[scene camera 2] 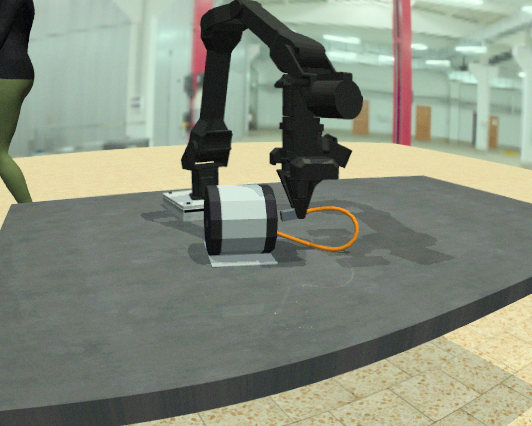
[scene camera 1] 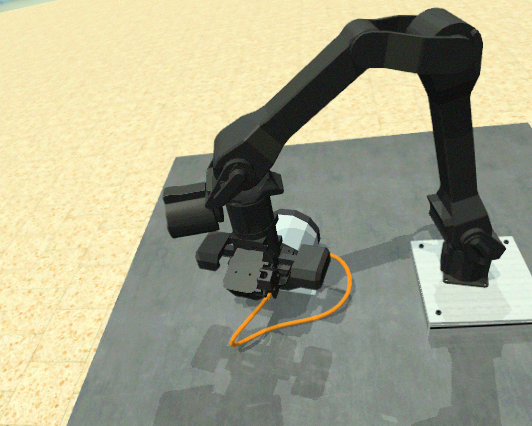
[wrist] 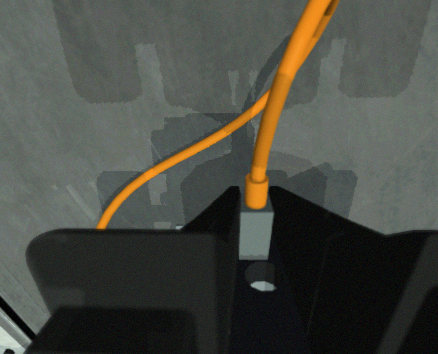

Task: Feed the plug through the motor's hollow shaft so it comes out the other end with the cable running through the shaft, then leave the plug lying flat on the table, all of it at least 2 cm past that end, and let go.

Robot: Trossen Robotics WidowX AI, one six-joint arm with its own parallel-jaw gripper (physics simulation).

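The motor lies on its side on a pale base, a white drum with dark ends. My gripper is shut on the grey plug, holding it above the table, outside the motor's end and near its mid-height. The plug's free end points at the motor; a small gap shows in the scene camera 2 view. In the wrist view the shaft hole shows just beyond the plug's tip, slightly right. The orange cable loops out behind the plug. The gripper hides the plug in scene camera 1.
The arm's pale base plate stands on the dark table. The cable's far part runs back toward the motor's side, partly hidden by the gripper in scene camera 1. The table's edge shows in scene camera 2.
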